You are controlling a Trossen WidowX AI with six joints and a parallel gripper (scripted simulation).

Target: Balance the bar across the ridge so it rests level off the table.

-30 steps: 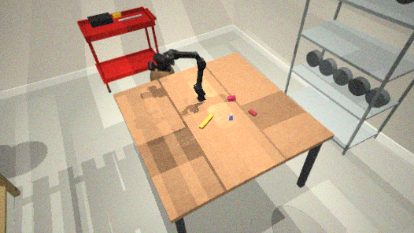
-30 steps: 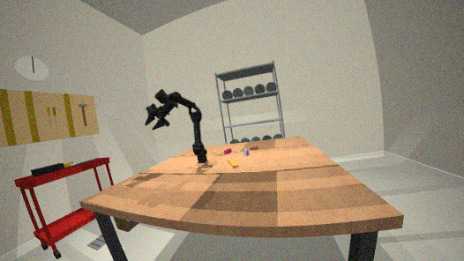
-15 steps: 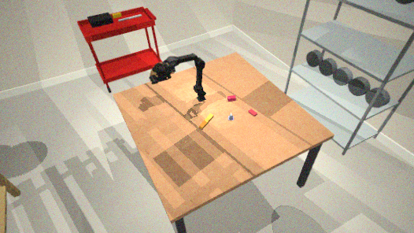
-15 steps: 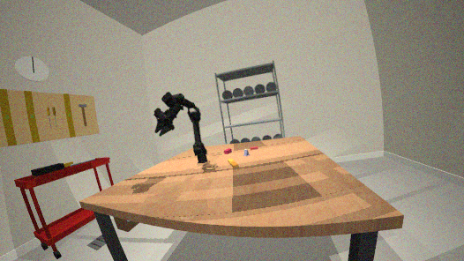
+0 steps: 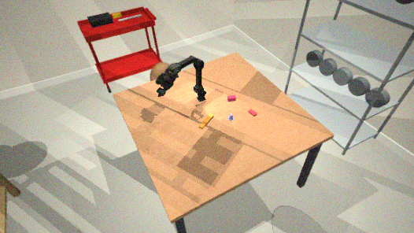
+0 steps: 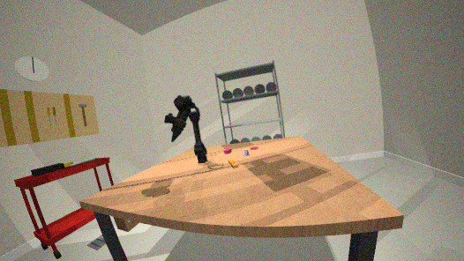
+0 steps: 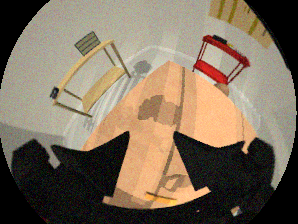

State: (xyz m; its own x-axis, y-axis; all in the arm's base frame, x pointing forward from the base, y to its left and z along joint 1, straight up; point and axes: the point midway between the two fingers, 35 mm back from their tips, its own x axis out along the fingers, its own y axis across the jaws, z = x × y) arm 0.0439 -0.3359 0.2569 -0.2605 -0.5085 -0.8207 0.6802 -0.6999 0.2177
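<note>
Right now my gripper tip is 230 mm short of the bar, 260 mm to the right of it and 220 mm above it. Round my gripper tip: magenta block (340 mm ahead, 630 mm to the left, 220 mm below).
</note>
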